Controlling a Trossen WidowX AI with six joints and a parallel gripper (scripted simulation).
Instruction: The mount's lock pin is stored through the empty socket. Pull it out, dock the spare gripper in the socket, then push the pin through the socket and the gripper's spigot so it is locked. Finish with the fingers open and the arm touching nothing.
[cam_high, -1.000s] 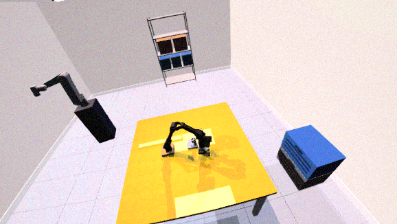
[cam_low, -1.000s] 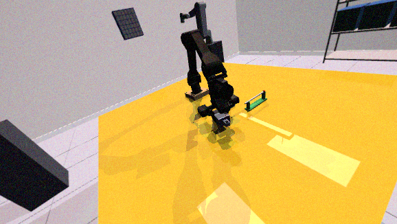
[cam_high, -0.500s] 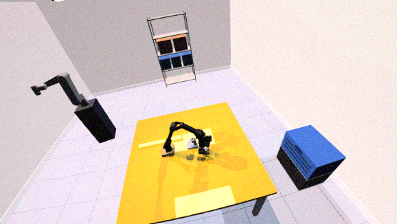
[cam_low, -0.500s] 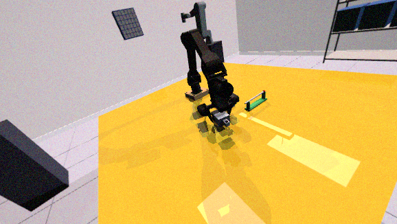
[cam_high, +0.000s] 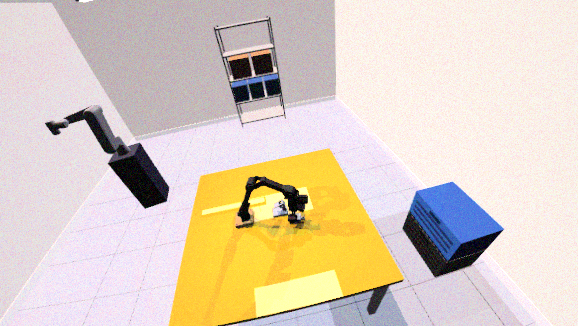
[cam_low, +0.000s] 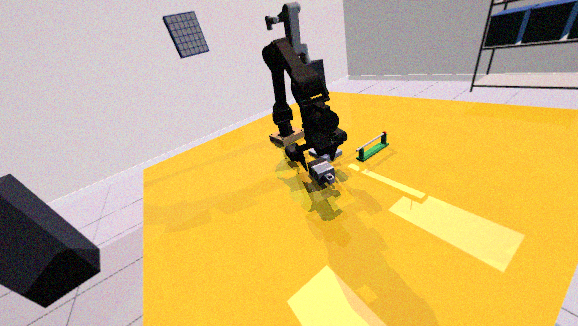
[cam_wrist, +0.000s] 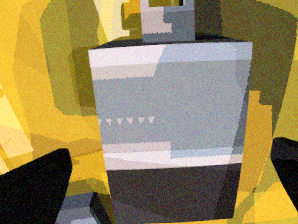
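My gripper tip is now 20 mm short of the spare gripper, 20 mm above it and 10 mm to the left of it. Round my gripper tip: green cradle 200 mm to the left, 80 mm ahead, 10 mm below; then mount 120 mm to the left, 60 mm behind, 10 mm above.
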